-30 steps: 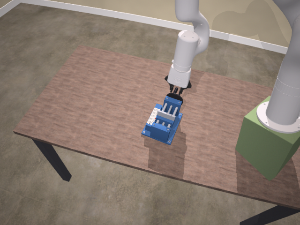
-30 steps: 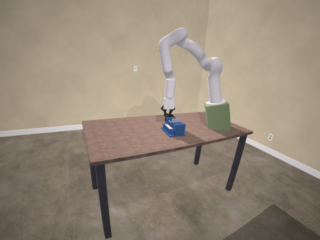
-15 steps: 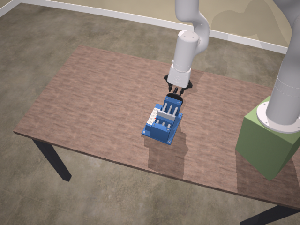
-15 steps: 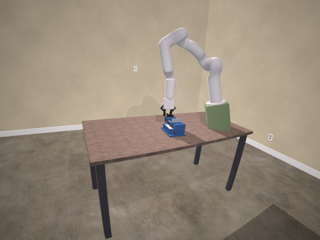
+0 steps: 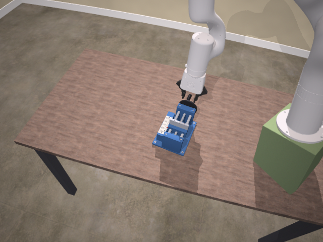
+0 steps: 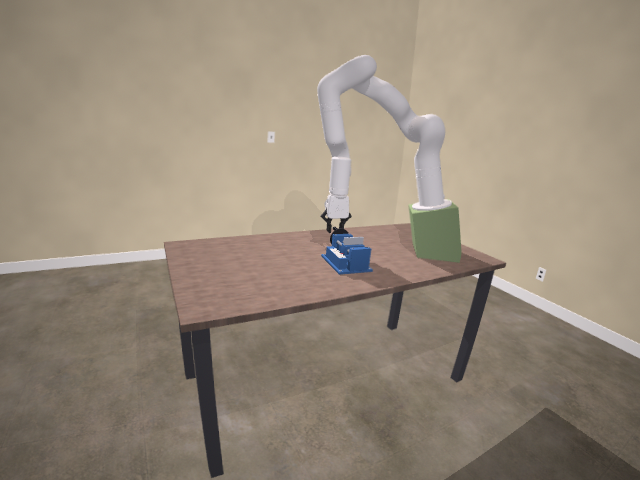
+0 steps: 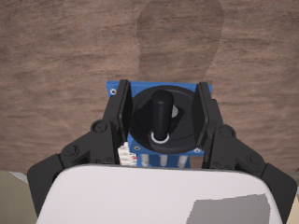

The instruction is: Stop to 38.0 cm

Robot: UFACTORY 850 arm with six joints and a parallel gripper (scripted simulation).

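Now: hand 20 mm to the right of the black handwheel and 10 mm above it. Also, from my hand: grey stop block 180 mm to the left, 20 mm below, 20 mm ahead.
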